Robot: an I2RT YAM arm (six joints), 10 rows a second.
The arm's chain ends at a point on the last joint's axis. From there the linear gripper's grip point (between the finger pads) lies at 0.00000 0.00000 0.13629 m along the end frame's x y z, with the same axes.
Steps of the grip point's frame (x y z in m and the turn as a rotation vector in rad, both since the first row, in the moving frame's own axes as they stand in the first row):
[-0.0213, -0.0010, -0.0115, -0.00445, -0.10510, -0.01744]
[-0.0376, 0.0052, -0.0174, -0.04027, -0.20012, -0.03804]
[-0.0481, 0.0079, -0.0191, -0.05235, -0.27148, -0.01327]
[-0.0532, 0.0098, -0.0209, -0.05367, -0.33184, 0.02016]
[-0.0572, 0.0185, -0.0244, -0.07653, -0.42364, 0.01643]
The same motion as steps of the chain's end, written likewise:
[-0.0070, -0.0017, -0.0107, -0.00445, -0.10510, -0.01744]
[-0.0106, -0.0008, -0.0146, -0.04027, -0.20012, -0.03804]
[-0.0116, 0.0006, -0.0139, -0.05235, -0.27148, -0.01327]
[-0.0088, 0.0031, -0.0133, -0.05367, -0.33184, 0.02016]
[-0.0011, 0.0089, -0.0120, -0.07653, -0.42364, 0.01643]

